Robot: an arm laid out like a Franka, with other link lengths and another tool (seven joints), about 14 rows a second.
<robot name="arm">
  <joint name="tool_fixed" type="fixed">
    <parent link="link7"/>
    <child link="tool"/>
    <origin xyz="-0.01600 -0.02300 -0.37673" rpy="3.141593 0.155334 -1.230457"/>
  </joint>
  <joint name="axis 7" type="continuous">
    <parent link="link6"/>
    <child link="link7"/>
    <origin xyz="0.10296 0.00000 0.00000"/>
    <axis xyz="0 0 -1"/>
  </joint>
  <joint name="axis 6" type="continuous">
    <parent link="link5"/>
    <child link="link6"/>
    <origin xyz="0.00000 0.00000 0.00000"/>
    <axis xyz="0 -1 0"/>
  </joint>
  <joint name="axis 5" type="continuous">
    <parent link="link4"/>
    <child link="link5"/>
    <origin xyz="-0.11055 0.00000 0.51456"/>
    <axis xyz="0 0 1"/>
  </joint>
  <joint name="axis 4" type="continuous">
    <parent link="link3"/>
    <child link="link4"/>
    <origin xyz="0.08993 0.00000 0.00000"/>
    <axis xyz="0 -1 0"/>
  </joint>
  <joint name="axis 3" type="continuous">
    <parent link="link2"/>
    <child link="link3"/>
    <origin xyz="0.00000 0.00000 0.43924"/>
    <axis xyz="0 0 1"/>
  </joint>
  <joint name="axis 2" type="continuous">
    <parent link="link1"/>
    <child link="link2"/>
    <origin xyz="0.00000 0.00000 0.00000"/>
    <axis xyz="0 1 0"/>
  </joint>
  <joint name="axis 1" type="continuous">
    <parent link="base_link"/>
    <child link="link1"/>
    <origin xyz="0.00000 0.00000 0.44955"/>
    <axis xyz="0 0 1"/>
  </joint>
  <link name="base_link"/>
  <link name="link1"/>
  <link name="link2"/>
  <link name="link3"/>
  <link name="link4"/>
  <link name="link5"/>
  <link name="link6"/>
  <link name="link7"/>
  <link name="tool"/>
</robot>
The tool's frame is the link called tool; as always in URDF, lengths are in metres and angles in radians. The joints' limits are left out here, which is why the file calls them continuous.
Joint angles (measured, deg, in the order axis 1, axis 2, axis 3, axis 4, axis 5, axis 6, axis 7), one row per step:
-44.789, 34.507, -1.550, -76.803, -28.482, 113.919, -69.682
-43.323, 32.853, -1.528, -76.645, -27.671, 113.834, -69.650
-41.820, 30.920, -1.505, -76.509, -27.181, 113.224, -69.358
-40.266, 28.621, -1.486, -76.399, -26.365, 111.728, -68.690
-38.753, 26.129, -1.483, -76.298, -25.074, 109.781, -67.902
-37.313, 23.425, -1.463, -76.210, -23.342, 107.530, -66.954
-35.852, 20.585, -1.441, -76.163, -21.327, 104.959, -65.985
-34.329, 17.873, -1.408, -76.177, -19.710, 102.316, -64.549
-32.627, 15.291, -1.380, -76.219, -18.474, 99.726, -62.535
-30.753, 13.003, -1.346, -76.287, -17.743, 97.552, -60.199
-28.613, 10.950, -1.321, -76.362, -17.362, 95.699, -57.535
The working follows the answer.
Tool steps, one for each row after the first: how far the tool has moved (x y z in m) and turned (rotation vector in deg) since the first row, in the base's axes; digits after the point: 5 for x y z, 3 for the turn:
0.02527, 0.01603, 0.02816, -0.687, -1.802, 1.137
0.04608, 0.03394, 0.06069, -1.502, -3.319, 1.975
0.06150, 0.05731, 0.09608, -1.896, -4.830, 2.049
0.07294, 0.08454, 0.13168, -1.784, -6.521, 1.676
0.08101, 0.11530, 0.16786, -1.225, -8.492, 0.952
0.08615, 0.15013, 0.20317, -0.199, -10.464, 0.170
0.08833, 0.18566, 0.23537, 0.740, -12.126, -0.794
0.08936, 0.22221, 0.26519, 1.479, -13.636, -1.945
0.09130, 0.25749, 0.29153, 1.843, -14.997, -2.959
0.09480, 0.29308, 0.31514, 1.944, -16.313, -3.859

Tool pose at each row, in the base's axes (x y z in m, rotation vector in deg; rounded; the steps above come from the unrounded poses):
0.57337, -0.82997, 0.35189, 146.772, -50.332, -22.732
0.59864, -0.81395, 0.38005, 147.256, -49.457, -19.779
0.61945, -0.79603, 0.41258, 147.367, -48.862, -17.205
0.63487, -0.77266, 0.44798, 147.590, -49.268, -15.081
0.64631, -0.74544, 0.48358, 148.181, -50.327, -13.104
0.65439, -0.71468, 0.51976, 149.145, -51.954, -11.073
0.65952, -0.67984, 0.55507, 150.497, -53.678, -9.258
0.66170, -0.64431, 0.58727, 151.575, -55.549, -7.823
0.66273, -0.60776, 0.61708, 152.321, -57.625, -6.523
0.66467, -0.57248, 0.64342, 152.686, -59.455, -5.183
0.66817, -0.53690, 0.66704, 152.804, -61.106, -3.734

